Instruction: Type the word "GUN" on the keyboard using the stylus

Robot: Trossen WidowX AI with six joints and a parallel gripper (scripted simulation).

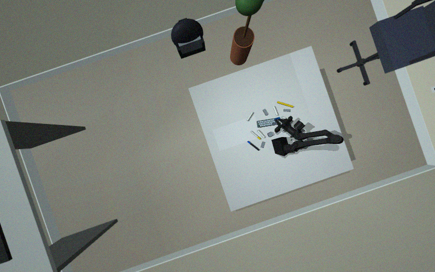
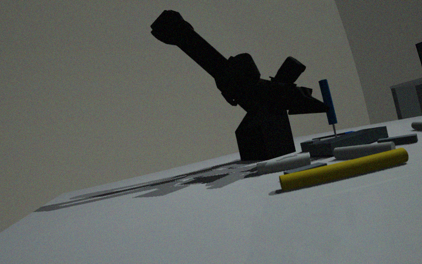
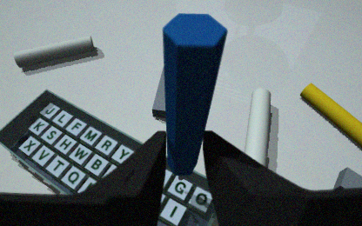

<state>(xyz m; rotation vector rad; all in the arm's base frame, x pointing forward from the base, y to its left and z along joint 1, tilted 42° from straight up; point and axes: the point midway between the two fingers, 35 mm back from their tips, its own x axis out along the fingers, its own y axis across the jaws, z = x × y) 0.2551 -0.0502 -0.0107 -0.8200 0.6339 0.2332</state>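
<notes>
Right now the grey block is 9 cm ahead of my gripper tip, 5 cm to the left of it and 8 cm below it. From my gripper tip the other things lie so: blue stylus: 2 cm below; yellow cylinder: 12 cm ahead, 15 cm to the right, 8 cm below; yellow-tipped pen: 12 cm behind, 20 cm to the left, 8 cm below.
</notes>
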